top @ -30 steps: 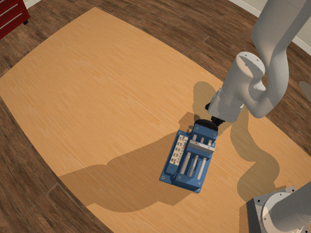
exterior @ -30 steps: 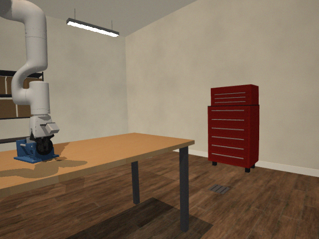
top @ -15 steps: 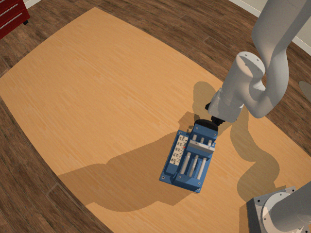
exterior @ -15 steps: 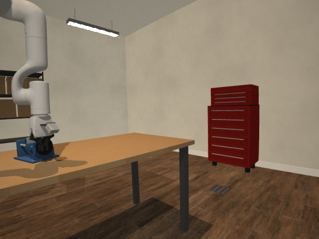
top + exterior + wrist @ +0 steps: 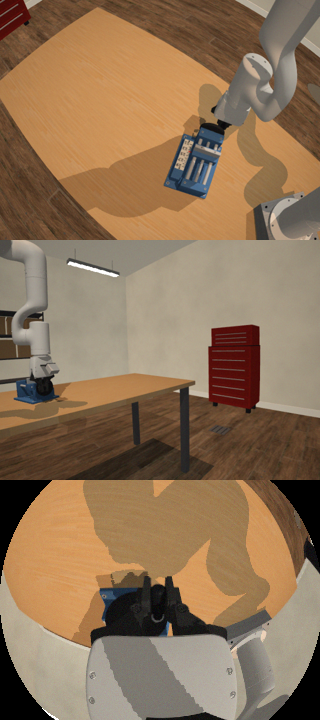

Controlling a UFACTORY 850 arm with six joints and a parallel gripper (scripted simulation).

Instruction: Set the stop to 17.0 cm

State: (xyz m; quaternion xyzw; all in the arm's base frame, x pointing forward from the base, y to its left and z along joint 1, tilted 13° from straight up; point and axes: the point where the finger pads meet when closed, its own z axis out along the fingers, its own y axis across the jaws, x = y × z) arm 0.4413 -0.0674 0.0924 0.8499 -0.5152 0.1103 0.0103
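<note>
Now: the black handwheel 20 mm to the left of my hand. Round my hand: grey stop bar 20 mm behind, 130 mm to the left, 10 mm above.
</note>
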